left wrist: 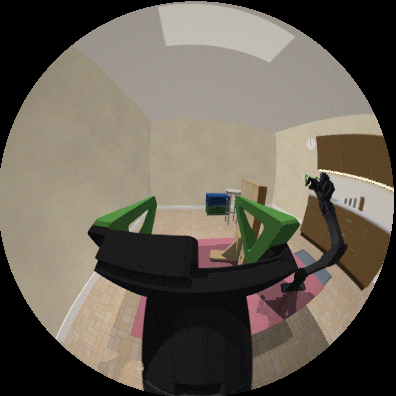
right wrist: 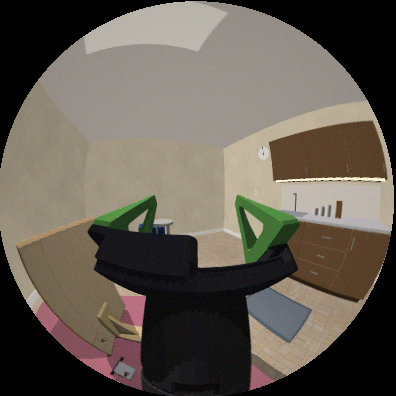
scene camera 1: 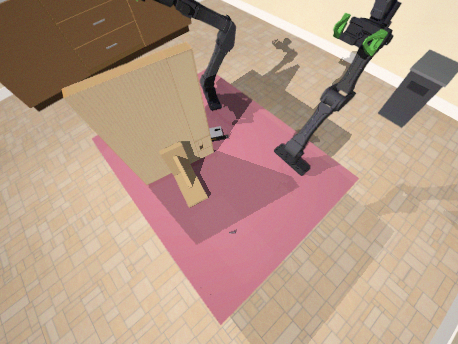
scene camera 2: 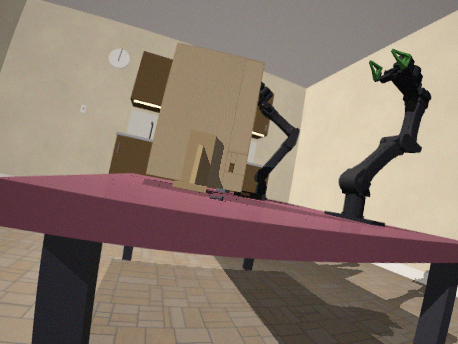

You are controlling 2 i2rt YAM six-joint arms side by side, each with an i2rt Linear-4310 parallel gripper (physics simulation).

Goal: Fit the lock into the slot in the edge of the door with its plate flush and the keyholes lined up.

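Frame: origin at the left arm's base, x ahead, y left, z up, level; millimetres.
Seen in the pictures: left gripper, fingertip midpoint: [left wrist: 195, 199] [scene camera 1: 349, 34] [scene camera 2: 380, 55]; right gripper, fingertip midpoint: [left wrist: 310, 175] [right wrist: 195, 198]; left arm's base at its link origin: [scene camera 1: 291, 159] [scene camera 2: 351, 219]; right arm's base at its link origin: [left wrist: 292, 286] [scene camera 1: 212, 98].
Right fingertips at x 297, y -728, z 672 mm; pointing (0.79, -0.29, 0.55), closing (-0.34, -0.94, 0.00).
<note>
Offsets run from my right fingertips to a thing's top centre. "*": to the spot under its first point.
The wooden door @(dx +171, dy +383, dz -91 mm) [scene camera 1: 135, 110] [scene camera 2: 200, 100] [left wrist: 255, 195] [right wrist: 65, 280] stands upright on the table, with a small keyhole @(* dx +35, dy +408, dz -588 mm) [scene camera 1: 201, 146] [scene camera 2: 231, 167] [right wrist: 103, 340] low near its edge. The slot in that edge is not visible. The silver lock @(dx -95, dy +336, dz -646 mm) [scene camera 1: 216, 132] [right wrist: 124, 369] with a dark plate lies flat on the table beside the door's edge, apart from it. My left gripper [scene camera 1: 355, 37] [scene camera 2: 387, 65] [left wrist: 195, 199] is open and empty, high above the table at the right of both scene views. My right gripper [right wrist: 195, 198] [left wrist: 310, 175] is open and empty, raised, far from the lock.
A wooden bracket [scene camera 1: 185, 175] [scene camera 2: 205, 160] [left wrist: 227, 252] [right wrist: 117, 325] props the door. A small dark piece @(dx +177, dy +820, dz -662 mm) [scene camera 1: 233, 231] lies on the pink table [scene camera 1: 225, 290] [scene camera 2: 150, 220]. Brown cabinets [scene camera 1: 90, 40] [right wrist: 325, 250] stand behind. A grey bin [scene camera 1: 417, 90] is at the right.
</note>
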